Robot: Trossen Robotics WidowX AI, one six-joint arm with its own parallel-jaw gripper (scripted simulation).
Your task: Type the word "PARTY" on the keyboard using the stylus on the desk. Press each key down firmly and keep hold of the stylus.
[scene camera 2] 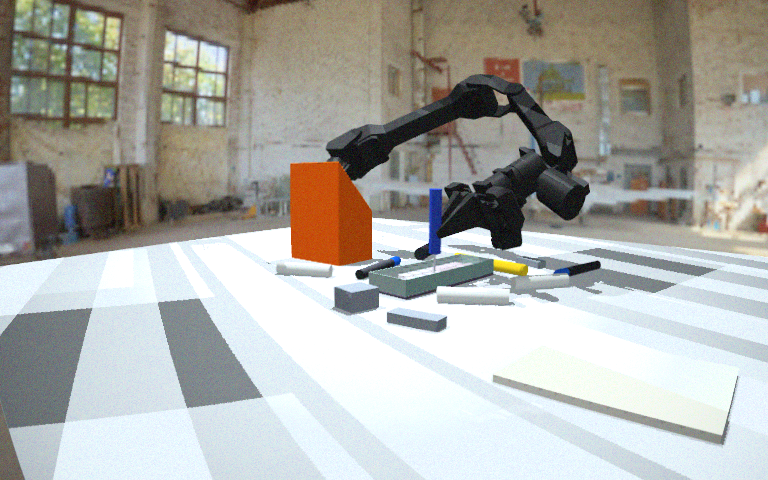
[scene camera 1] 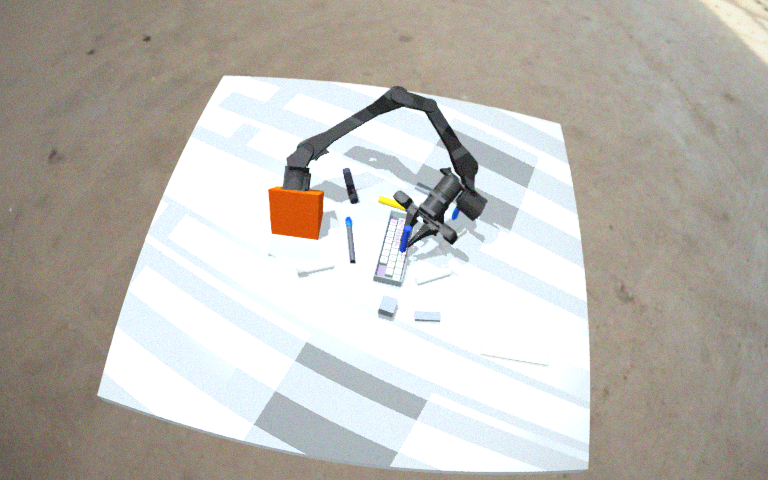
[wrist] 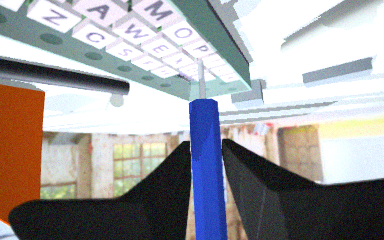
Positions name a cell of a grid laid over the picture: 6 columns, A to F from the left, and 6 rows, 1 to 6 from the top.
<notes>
In view: the gripper (scene camera 2: D3) and a blue stylus (scene camera 2: D4).
The gripper is seen too in scene camera 1 (scene camera 1: D4) and in the wrist view (wrist: D4).
</notes>
